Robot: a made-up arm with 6 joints. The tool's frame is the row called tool.
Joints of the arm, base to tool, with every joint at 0 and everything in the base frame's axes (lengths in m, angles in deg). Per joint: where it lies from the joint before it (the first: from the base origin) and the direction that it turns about. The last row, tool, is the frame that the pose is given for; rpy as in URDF.
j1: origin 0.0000 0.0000 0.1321 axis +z
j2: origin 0.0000 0.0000 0.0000 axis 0.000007 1 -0.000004
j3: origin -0.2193 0.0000 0.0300 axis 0.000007 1 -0.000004
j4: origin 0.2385 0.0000 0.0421 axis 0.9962 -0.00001 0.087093
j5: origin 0.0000 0.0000 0.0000 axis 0.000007 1 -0.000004
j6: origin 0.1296 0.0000 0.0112 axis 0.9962 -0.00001 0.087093
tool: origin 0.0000 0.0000 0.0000 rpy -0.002 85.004 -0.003
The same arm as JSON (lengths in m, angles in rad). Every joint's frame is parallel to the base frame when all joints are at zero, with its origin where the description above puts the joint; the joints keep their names.
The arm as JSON. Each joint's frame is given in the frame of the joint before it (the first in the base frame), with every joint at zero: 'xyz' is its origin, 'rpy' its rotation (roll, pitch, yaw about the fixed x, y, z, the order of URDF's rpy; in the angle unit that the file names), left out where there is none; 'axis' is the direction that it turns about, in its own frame. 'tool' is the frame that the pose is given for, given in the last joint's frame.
{"units": {"length": "m", "angle": "rad"}, "joints": [{"name": "j1", "type": "revolute", "origin": {"xyz": [0.0, 0.0, 0.1321]}, "axis": [0.0, 0.0, 1.0]}, {"name": "j2", "type": "revolute", "origin": {"xyz": [0.0, 0.0, 0.0]}, "axis": [0.0, 1.0, 0.0]}, {"name": "j3", "type": "revolute", "origin": {"xyz": [-0.2193, 0.0, 0.03]}, "axis": [0.0, 1.0, 0.0]}, {"name": "j4", "type": "revolute", "origin": {"xyz": [0.2385, 0.0, 0.0421]}, "axis": [0.9962, 0.0, 0.0871]}, {"name": "j5", "type": "revolute", "origin": {"xyz": [0.0, 0.0, 0.0]}, "axis": [0.0, 1.0, 0.0]}, {"name": "j6", "type": "revolute", "origin": {"xyz": [0.1296, 0.0, 0.0112]}, "axis": [0.9962, 0.0, 0.0871]}], "tool": {"origin": {"xyz": [0.0, 0.0, 0.0], "rpy": [0.0, 1.4836, -0.0001]}}}
